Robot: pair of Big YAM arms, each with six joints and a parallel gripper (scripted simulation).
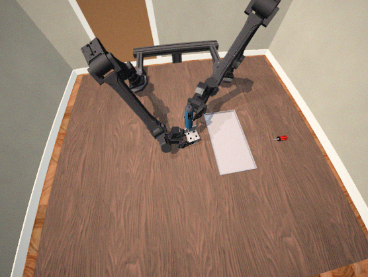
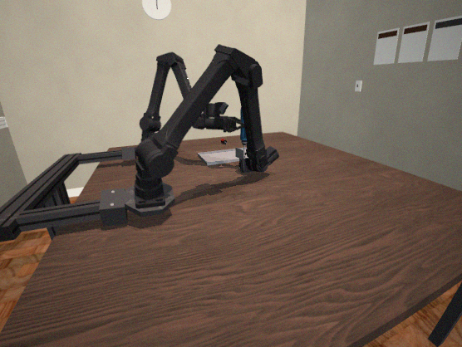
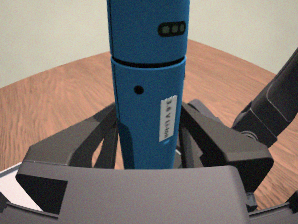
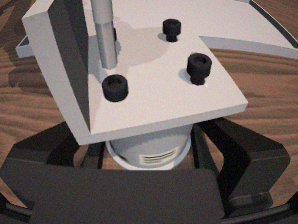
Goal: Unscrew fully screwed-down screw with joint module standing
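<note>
Now: right hand 1 cm below the joint module body. From my right hand the other things lie so: bracket (5 cm above); flat tray (23 cm to the left, 3 cm ahead, 2 cm below); small red-handled screwdriver (57 cm to the left, 7 cm ahead, 1 cm below).
</note>
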